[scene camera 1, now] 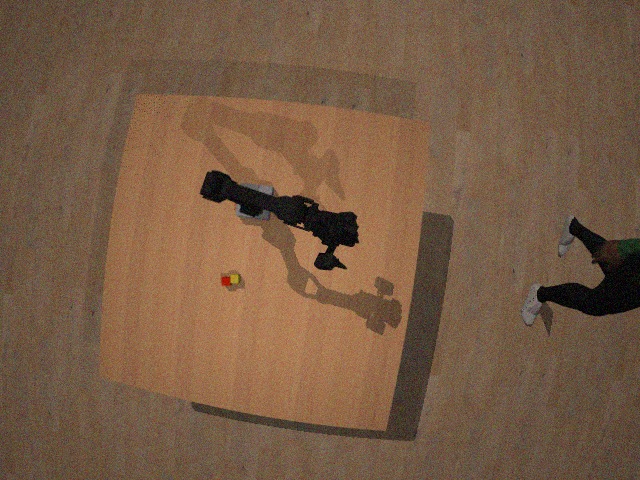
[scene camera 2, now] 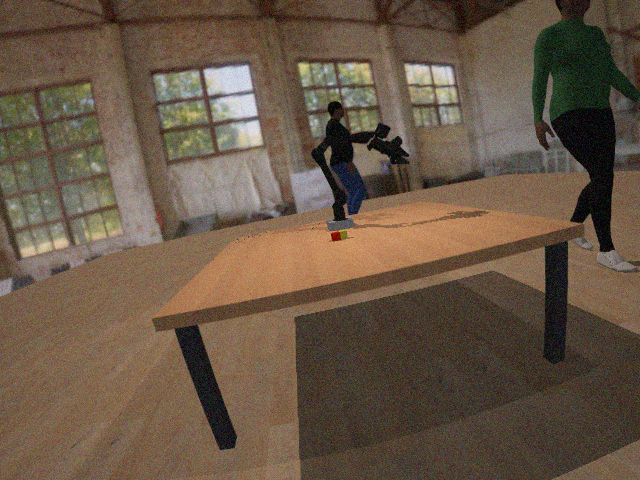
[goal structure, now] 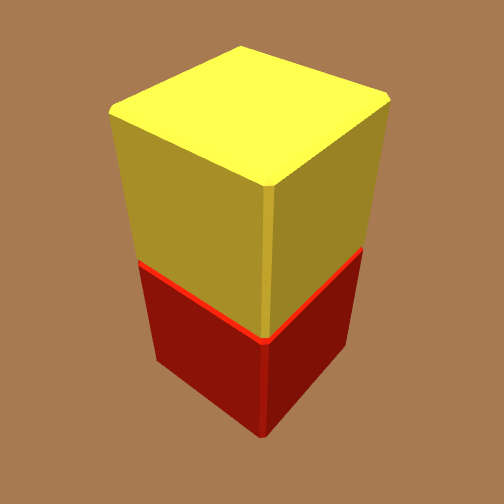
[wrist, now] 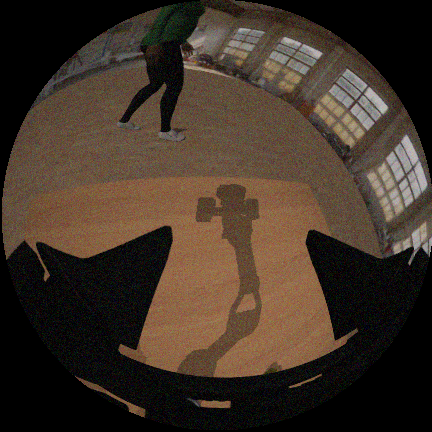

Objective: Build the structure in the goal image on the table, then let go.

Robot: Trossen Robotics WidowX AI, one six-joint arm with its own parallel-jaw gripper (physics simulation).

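Pixels of known places: gripper, fingertip midpoint: [scene camera 1: 352, 255] [scene camera 2: 409, 159] [wrist: 243, 235]; arm's base, link origin: [scene camera 2: 340, 219].
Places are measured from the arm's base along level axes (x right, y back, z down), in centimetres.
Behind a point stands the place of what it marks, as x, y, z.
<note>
A red block [scene camera 1: 225, 281] @(12.9, -28.1, 1.0) [scene camera 2: 336, 236] @(13.0, -29.7, 2.4) and a yellow block [scene camera 1: 235, 279] @(8.8, -27.5, 1.0) [scene camera 2: 343, 235] @(9.6, -28.9, 2.9) sit side by side on the table [scene camera 1: 289, 377] @(-8.8, -68.4, 4.3) [scene camera 2: 268, 273] @(45.8, -54.4, 4.3), apparently touching, with red on the left in both scene views. A small greenish-yellow patch shows at the lower edge of the wrist view, mostly hidden by the gripper body. My gripper [scene camera 1: 343, 237] [scene camera 2: 400, 153] @(-33.8, -20.3, -24.3) [wrist: 243, 235] @(-33.8, -20.3, -24.3) is open and empty. It hangs high above the table, well to the right of the blocks in scene camera 1, with its fingers wide apart in the wrist view.
The arm's grey base [scene camera 1: 264, 190] @(-4.3, 5.5, 0.0) [scene camera 2: 339, 224] @(2.2, -4.2, 1.7) stands behind the blocks in scene camera 2. Arm shadows fall across the table. A person in a green top [scene camera 2: 578, 67] [wrist: 172, 25] stands beyond the table's right edge. A person in blue jeans [scene camera 2: 353, 180] stands behind the arm.
</note>
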